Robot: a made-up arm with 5 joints.
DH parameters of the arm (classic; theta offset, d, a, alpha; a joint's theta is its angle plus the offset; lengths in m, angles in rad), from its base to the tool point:
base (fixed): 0 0 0 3.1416
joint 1: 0 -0.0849 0.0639 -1.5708
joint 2: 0 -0.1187 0.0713 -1.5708
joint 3: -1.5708 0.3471 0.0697 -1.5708
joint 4: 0 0.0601 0.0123 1.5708
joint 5: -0.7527 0 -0.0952 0
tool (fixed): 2.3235 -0.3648 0 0
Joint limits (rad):
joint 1: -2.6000..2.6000
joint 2: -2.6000..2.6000
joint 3: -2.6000..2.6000
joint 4: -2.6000..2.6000
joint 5: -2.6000..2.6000
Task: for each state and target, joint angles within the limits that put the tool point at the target. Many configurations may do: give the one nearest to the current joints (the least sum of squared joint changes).
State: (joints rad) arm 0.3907 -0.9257 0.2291 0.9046 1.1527
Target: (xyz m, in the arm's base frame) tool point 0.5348 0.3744 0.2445
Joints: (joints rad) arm 0.0573 -1.0295 0.0512 1.6803 0.9909
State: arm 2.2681 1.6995 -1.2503 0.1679 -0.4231
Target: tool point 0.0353 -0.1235 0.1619
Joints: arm 1.3990 1.0708 -1.2512 -0.0210 0.2235
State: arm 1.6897 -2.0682 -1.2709 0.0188 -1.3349
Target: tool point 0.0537 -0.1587 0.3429
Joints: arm 1.5236 -1.6718 -1.7574 -0.5369 -1.5007
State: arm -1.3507 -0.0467 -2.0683 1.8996 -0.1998
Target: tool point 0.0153 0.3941 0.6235
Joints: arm -1.6919 -0.1370 -1.8231 2.1101 -0.0941
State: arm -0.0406 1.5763 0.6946 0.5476 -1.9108
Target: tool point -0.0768 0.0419 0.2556
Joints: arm -0.2367 2.3486 0.4994 0.1368 -2.0162
